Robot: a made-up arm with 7 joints. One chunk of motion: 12 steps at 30 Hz.
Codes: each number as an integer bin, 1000 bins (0 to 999) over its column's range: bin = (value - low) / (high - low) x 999, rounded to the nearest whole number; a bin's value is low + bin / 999 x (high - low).
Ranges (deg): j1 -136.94..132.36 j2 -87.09..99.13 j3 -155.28..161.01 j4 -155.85..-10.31 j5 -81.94..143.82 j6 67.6..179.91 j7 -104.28..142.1
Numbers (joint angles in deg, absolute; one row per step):
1: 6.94 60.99 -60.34 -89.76 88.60 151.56 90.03
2: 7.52 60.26 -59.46 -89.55 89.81 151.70 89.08
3: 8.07 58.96 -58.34 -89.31 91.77 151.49 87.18
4: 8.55 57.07 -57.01 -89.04 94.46 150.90 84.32
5: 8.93 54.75 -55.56 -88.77 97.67 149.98 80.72
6: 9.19 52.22 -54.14 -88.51 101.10 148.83 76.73
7: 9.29 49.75 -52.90 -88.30 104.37 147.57 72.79
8: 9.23 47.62 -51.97 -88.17 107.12 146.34 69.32
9: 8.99 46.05 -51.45 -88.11 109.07 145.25 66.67
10: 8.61 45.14 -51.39 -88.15 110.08 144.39 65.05
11: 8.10 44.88 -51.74 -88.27 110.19 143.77 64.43
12: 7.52 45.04 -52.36 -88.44 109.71 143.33 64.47
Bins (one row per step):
1: 534 794 300 454 755 747 788
2: 536 790 303 455 760 748 784
3: 538 784 306 457 769 746 776
4: 540 773 310 459 781 741 765
5: 541 761 315 460 795 733 750
6: 542 747 319 462 810 723 734
7: 542 734 323 464 824 711 718
8: 542 723 326 465 837 700 704
9: 541 714 328 465 845 691 693
10: 540 709 328 465 850 683 687
11: 538 708 327 464 850 678 684
12: 536 709 325 463 848 674 684

